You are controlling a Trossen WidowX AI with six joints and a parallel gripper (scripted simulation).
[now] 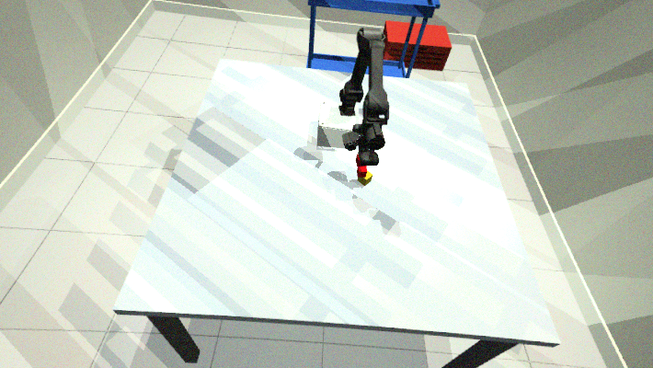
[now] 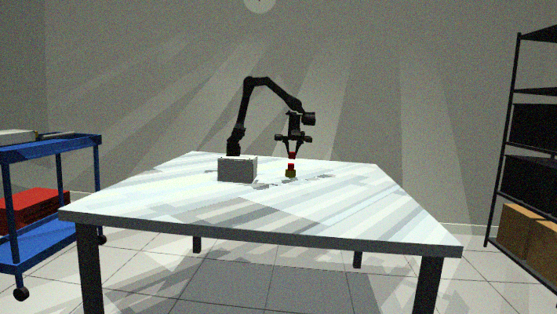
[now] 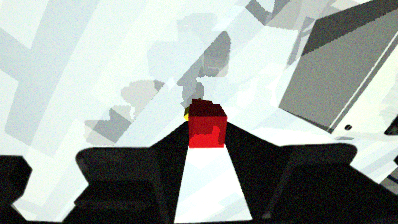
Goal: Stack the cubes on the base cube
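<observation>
Right now the yellow cube is 3 cm to the left of my gripper tip and 10 cm below it.
</observation>
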